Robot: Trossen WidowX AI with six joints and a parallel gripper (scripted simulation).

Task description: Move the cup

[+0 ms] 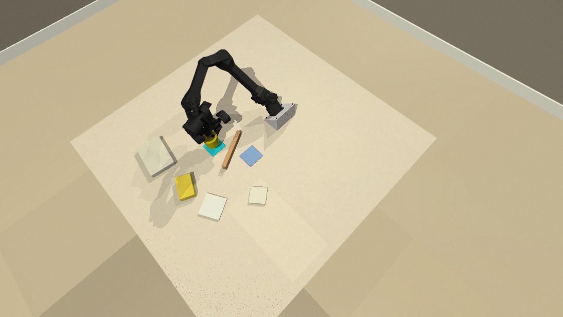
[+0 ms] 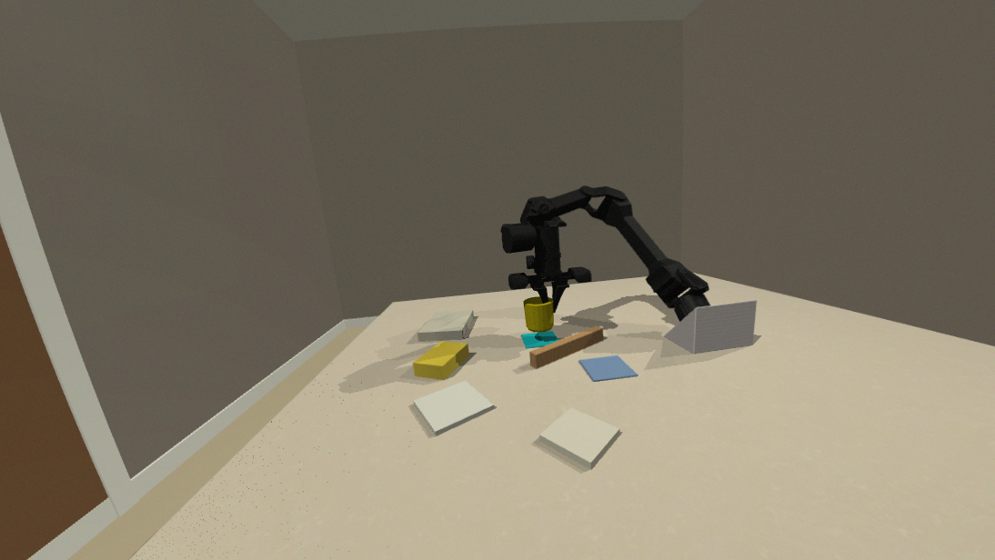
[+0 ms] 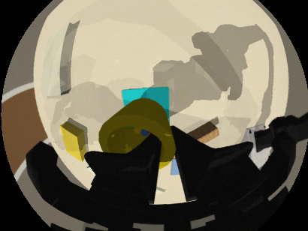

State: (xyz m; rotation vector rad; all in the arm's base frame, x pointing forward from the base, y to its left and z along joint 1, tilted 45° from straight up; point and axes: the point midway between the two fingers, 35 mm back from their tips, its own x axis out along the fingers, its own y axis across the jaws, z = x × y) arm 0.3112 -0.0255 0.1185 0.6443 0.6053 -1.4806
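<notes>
My gripper tip is 30 mm short of the cyan pad and 70 mm above it. From my gripper tip the other things lie so: wooden bar: 20 mm behind, 80 mm to the left, 60 mm below; then blue marble: 30 mm ahead, 20 mm to the left, 20 mm below; then yellow cup: 20 mm ahead.
</notes>
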